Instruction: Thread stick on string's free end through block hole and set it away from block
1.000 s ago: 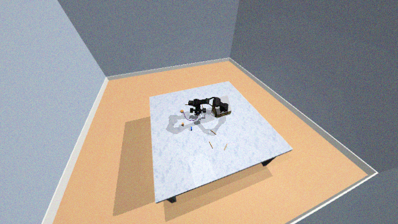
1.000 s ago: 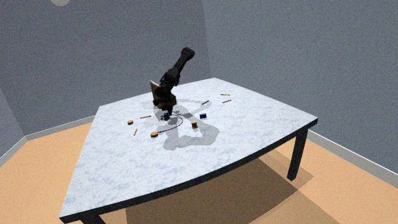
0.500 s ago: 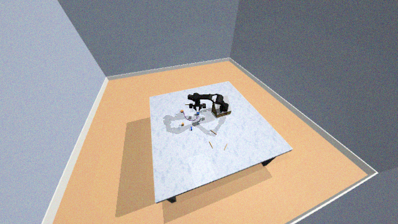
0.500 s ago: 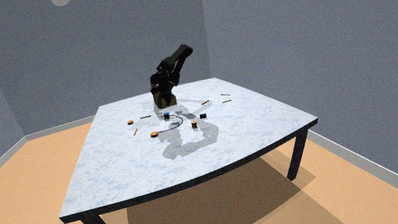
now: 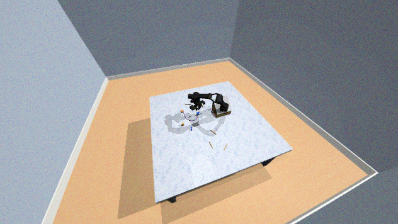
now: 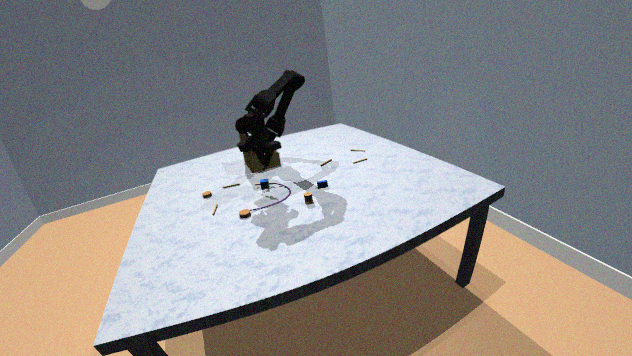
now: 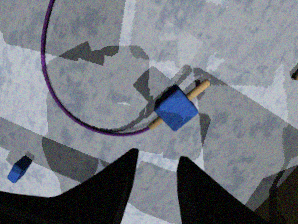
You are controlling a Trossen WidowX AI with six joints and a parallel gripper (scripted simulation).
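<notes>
The blue block is 8 cm below my gripper tip, 2 cm to the right of it and 1 cm behind it. From my gripper tip the other things lie so: thin stick 8 cm below; short wooden cylinder 20 cm ahead, 10 cm to the left, 7 cm below.
</notes>
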